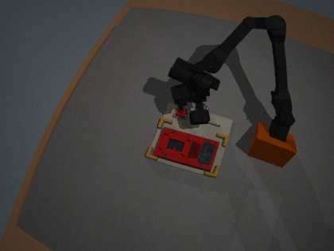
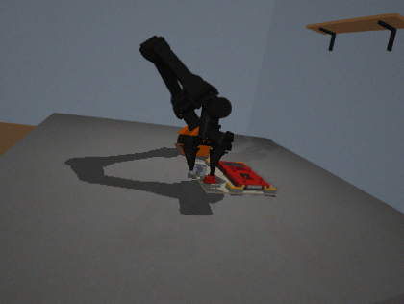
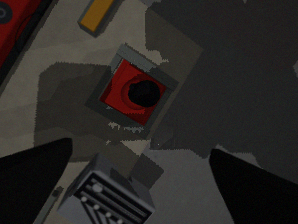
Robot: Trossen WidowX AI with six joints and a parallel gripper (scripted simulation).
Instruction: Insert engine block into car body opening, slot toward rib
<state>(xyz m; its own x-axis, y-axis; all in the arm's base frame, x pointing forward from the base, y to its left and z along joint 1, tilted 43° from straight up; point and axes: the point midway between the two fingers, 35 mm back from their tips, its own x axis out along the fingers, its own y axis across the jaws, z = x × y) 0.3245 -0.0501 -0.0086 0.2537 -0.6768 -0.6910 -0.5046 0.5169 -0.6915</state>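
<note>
My gripper tip is 4 cm past the grey engine block and 1 cm above it. Also, from my gripper tip: stand: 3 cm to the left, 3 cm ahead, 1 cm above.
</note>
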